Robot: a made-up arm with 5 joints.
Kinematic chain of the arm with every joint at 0, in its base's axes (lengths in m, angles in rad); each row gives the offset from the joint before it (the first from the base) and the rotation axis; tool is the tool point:
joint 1: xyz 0 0 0.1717 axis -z
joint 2: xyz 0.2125 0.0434 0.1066 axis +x
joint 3: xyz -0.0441 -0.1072 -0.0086 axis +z
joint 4: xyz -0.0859 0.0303 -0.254 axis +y
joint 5: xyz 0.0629 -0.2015 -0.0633 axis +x
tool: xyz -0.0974 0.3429 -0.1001
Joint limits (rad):
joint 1: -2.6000..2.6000
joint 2: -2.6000..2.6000
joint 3: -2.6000..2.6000
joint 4: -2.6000..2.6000
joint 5: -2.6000..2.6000
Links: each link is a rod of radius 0.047 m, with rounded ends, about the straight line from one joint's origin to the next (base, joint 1, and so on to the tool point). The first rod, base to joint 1, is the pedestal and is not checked.
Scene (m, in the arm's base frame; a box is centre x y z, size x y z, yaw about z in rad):
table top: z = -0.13
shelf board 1: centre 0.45 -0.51 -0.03 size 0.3 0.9 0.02 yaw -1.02
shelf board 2: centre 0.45 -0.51 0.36 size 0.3 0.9 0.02 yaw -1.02
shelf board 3: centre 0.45 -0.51 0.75 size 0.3 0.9 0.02 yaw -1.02
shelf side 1: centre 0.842 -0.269 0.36 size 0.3 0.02 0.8 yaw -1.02
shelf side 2: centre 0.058 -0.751 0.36 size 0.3 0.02 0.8 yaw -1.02
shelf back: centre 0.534 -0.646 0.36 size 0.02 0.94 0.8 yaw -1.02
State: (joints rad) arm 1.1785 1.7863 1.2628 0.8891 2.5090
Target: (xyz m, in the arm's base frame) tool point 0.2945 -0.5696 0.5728
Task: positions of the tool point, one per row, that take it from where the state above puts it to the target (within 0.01 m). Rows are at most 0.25 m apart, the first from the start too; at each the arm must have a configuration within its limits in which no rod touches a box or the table.
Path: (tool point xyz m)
1: 0.1580 -0.4720 0.1601
2: -0.0130 -0.4021 0.1627
3: -0.1048 -0.2861 0.1474
4: -0.1164 -0.1779 0.1186
5: -0.0765 -0.1187 0.0826
6: 0.0480 -0.1717 0.0805
7: 0.1607 -0.2430 0.1376
8: 0.2386 -0.3060 0.2567
9: 0.2608 -0.3369 0.4190
10: 0.2977 -0.3976 0.4727
11: 0.3155 -0.4780 0.5234
12: 0.2945 -0.5696 0.5728

